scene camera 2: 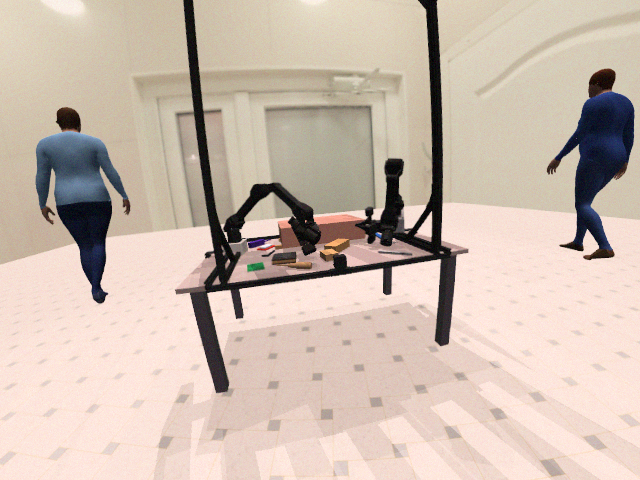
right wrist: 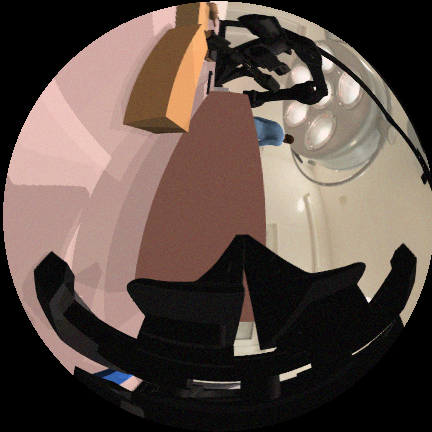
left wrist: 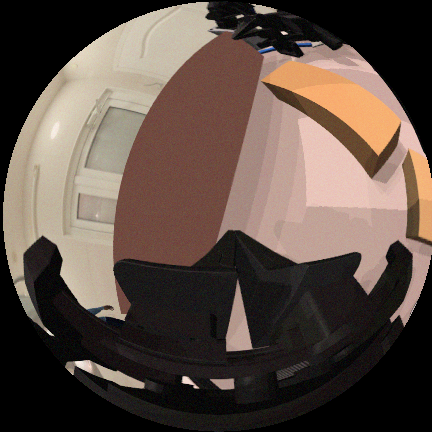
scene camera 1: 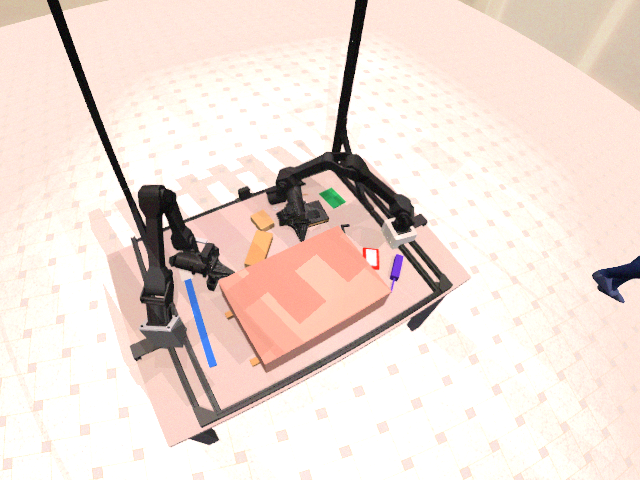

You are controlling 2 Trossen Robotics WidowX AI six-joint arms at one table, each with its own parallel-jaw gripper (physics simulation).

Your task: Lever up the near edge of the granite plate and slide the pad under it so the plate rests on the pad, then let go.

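Where they show: left gripper, fingertip midpoint: (scene camera 2: 305,242) (right wrist: 215,85) (left wrist: 232,235) (scene camera 1: 302,241); right gripper, fingertip midpoint: (scene camera 2: 355,225) (right wrist: 241,239) (left wrist: 233,38) (scene camera 1: 234,273); left arm's base at its link origin: (scene camera 2: 234,241) (scene camera 1: 401,227); right arm's base at its link origin: (scene camera 1: 159,321).
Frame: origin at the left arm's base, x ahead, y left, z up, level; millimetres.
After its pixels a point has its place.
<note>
The granite plate, a large thick reddish slab (scene camera 1: 310,289) @(z 57, x 441, y 171 mm) (scene camera 2: 330,229) @(z 23, x 515, y 17 mm) (left wrist: 185,150) @(z 13, x 427, y -2 mm) (right wrist: 210,175) @(z 5, x 585, y 32 mm), looks flat. Small orange ends (scene camera 1: 229,314) @(z -44, x 702, y 132 mm) stick out under its left side in scene camera 1. A long orange block (scene camera 1: 258,248) @(z -26, x 541, y -79 mm) (scene camera 2: 337,244) @(z -25, x 537, y -128 mm) (left wrist: 335,95) @(z -25, x 520, y -94 mm) (right wrist: 162,80) @(z -35, x 588, y -63 mm) and a smaller one (scene camera 1: 262,220) @(z -34, x 492, y -206 mm) (scene camera 2: 327,254) @(z -34, x 484, y -255 mm) (left wrist: 420,195) lie beside its near edge; I cannot tell which is the pad. My left gripper (scene camera 1: 302,239) @(z -19, x 383, y -56 mm) (left wrist: 232,235) @(z -19, x 383, y -56 mm) is shut and empty, tips down close to the near edge. My right gripper (scene camera 1: 232,273) @(z 34, x 650, y 34 mm) (right wrist: 241,239) @(z 34, x 650, y 34 mm) is shut and empty, tips close to the plate's corner. Contact is unclear in both cases.
A dark flat box (scene camera 1: 316,212) (scene camera 2: 284,257) @(z -41, x 296, y -227 mm) and a green card (scene camera 1: 332,197) @(z -62, x 174, y -265 mm) (scene camera 2: 255,267) @(z -61, x 177, y -277 mm) lie near the left gripper. A red and white box (scene camera 1: 371,258) @(z -50, x 154, y 69 mm) and a purple tool (scene camera 1: 397,267) @(z -34, x 84, y 144 mm) lie right of the plate in scene camera 1, a blue strip (scene camera 1: 200,322) @(z -57, x 803, y 128 mm) left of it.
</note>
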